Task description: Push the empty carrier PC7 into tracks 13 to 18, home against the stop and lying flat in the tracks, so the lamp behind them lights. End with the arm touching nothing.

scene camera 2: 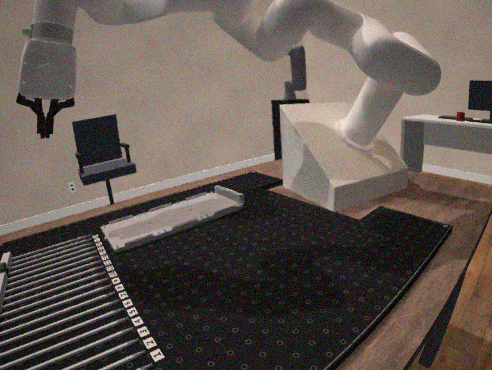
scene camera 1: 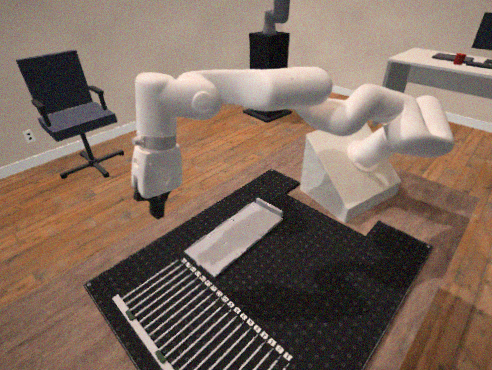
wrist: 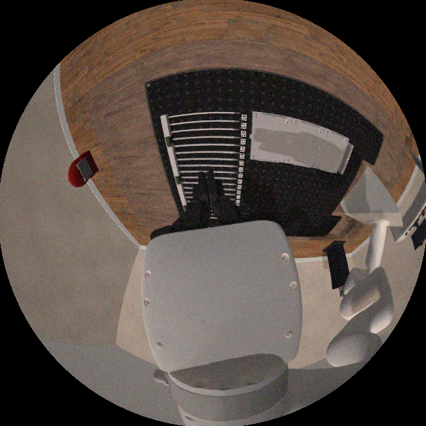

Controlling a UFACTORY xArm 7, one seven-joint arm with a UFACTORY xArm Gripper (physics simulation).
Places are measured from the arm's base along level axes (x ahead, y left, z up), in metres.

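Pixels of known places: gripper, fingertip midpoint: (scene camera 2: 44, 137) (scene camera 1: 157, 215); arm's base at its link origin: (scene camera 2: 355, 135) (scene camera 1: 362, 156).
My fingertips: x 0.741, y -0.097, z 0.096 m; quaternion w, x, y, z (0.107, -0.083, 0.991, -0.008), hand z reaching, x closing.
Note:
For each thing: its middle in the pictures, then the offset to it from my fingertips. "pt": a spot on its surface instead. Level surfaces: height alone.
- empty carrier PC7 at the middle of its body: (scene camera 2: 172, 213) (scene camera 1: 237, 232) 0.232 m back, 0.007 m right, 0.216 m down
- black perforated board at its surface level: 0.231 m down
- white stop bar at a spot on its surface: (scene camera 1: 142, 330) pt 0.132 m ahead, 0.092 m left, 0.215 m down
The empty carrier PC7 (scene camera 1: 235, 235) (scene camera 2: 172, 215) (wrist: 280, 131) is a long pale grey tray. It lies flat on the black perforated board (scene camera 1: 325, 280) (scene camera 2: 280, 280), outside the tracks. Its near end is beside the number labels (scene camera 2: 131, 310) (wrist: 243, 134), in line with about 18 down to 13, and its raised end wall is at the far end from the tracks. The white stop bar (scene camera 1: 142, 330) (wrist: 173, 160) at the tracks' other end carries small dark green lamps (scene camera 1: 131, 315) that look unlit. My gripper (scene camera 1: 157, 212) (scene camera 2: 45, 134) (wrist: 207, 180) is shut, empty, pointing down, high above the board and apart from the carrier.
The white robot base (scene camera 1: 325, 175) (scene camera 2: 305, 160) stands behind the board. Further back are an office chair (scene camera 1: 55, 85) (scene camera 2: 97, 140), a black pedestal (scene camera 1: 269, 50) and a desk (scene camera 1: 425, 56) (scene camera 2: 412, 135) with a red cup (scene camera 1: 459, 59) (scene camera 2: 460, 116).

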